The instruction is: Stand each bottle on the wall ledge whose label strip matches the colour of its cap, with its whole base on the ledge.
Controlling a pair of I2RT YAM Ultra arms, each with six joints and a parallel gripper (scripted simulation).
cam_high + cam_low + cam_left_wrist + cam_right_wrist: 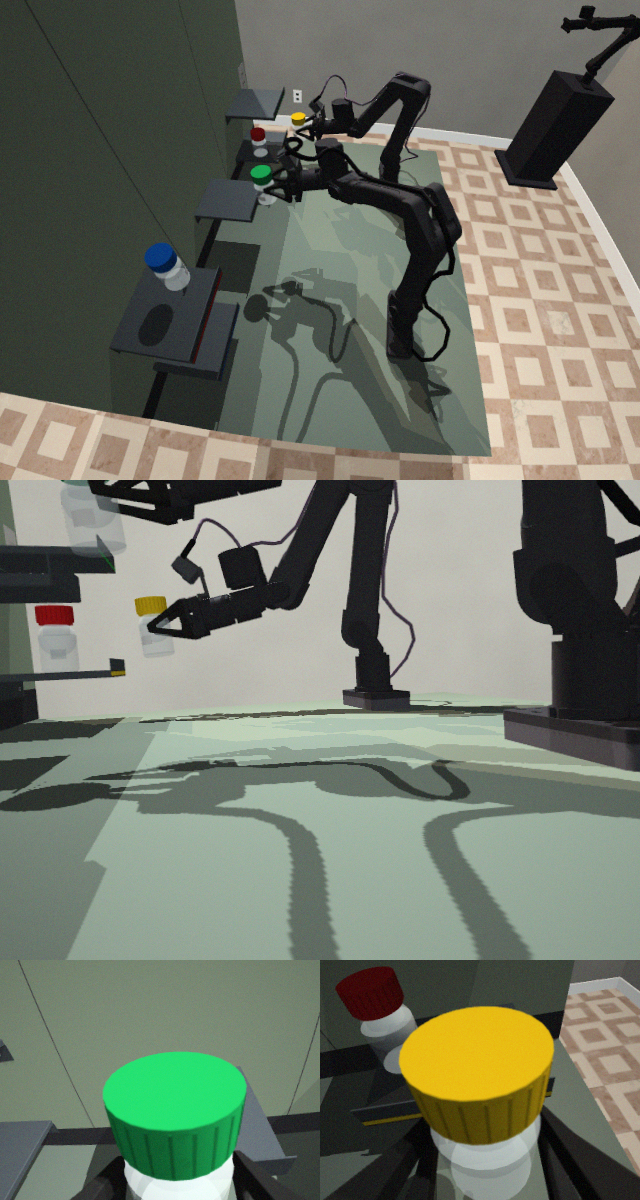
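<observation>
The red-capped bottle lies 15 cm ahead of my right hand, 8 cm to the left of it and 2 cm below it. Also, from my right hand: blue-capped bottle (17 cm ahead, 76 cm to the left, 17 cm above); green-capped bottle (4 cm ahead, 45 cm to the left, 10 cm above); yellow-capped bottle (right at my right hand).
My left gripper is now 10 mm short of the green-capped bottle and 10 mm above it. Also, from my left hand: blue-capped bottle 140 mm ahead, 320 mm to the left, 50 mm above; red-capped bottle 120 mm ahead, 360 mm to the right, 140 mm below; yellow-capped bottle 30 mm behind, 450 mm to the right, 120 mm below.
</observation>
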